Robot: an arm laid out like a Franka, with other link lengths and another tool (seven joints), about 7 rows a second.
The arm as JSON. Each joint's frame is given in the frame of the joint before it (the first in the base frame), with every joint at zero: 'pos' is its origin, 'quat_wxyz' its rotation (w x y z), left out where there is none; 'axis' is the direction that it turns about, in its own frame. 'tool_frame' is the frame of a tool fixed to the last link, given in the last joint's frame.
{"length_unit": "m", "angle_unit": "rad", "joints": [
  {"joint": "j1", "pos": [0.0, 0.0, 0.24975], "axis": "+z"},
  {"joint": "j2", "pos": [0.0, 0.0, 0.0], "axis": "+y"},
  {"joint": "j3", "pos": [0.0, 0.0, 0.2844], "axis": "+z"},
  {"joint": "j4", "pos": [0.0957, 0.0, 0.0], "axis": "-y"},
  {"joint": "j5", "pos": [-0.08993, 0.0, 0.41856], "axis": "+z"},
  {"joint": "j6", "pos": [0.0, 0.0, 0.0], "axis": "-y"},
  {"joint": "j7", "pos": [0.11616, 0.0, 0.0], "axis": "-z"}
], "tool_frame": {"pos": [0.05, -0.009, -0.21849], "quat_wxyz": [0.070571, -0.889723, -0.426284, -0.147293]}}
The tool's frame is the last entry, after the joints.
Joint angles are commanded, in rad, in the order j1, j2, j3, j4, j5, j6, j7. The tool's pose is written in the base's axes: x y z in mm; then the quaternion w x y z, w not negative. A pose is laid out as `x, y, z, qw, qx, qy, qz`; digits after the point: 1 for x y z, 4 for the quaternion.
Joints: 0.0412 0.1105 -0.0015 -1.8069 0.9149 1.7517 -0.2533
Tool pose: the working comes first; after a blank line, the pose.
Where each joint sits with the arm in this pose, in the base's axes (m; each line is computed from the numbers above, not from the rounded line before):
j1: 0.0000 0.0000 0.2497
j2: 0.0000 0.0000 0.2497
j3: 0.0313 0.0013 0.5324
j4: 0.1264 0.0051 0.5219
j5: 0.5503 0.0219 0.4643
j6: 0.5503 0.0219 0.4643
j7: 0.6626 0.0098 0.4374
the tool: 0.6983 0.1767 0.2919

698.3, 176.7, 291.9, 0.4623, -0.7686, -0.3334, -0.2904
